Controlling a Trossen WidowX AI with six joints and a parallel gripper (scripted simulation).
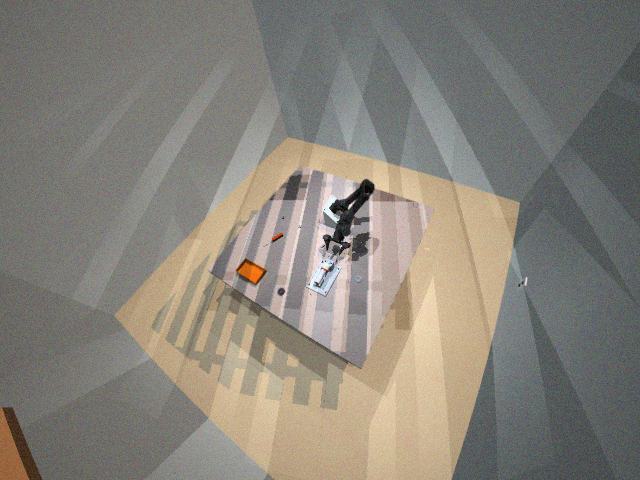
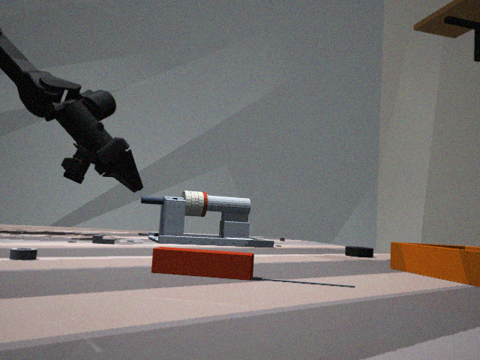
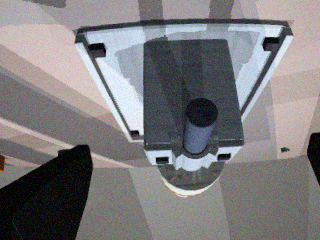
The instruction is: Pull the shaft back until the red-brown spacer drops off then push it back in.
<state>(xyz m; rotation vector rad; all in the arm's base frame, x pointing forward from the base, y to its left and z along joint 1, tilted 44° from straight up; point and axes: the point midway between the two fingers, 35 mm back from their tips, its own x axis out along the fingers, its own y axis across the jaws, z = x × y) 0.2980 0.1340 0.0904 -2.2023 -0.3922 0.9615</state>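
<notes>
Now: the red-brown spacer 130 mm ahead of my gripper tip and 20 mm below it. The rest, counted from my gripper tip: black ring 370 mm ahead, 210 mm to the right, 90 mm below; then orange tray 500 mm to the right, 350 mm ahead, 90 mm below.
</notes>
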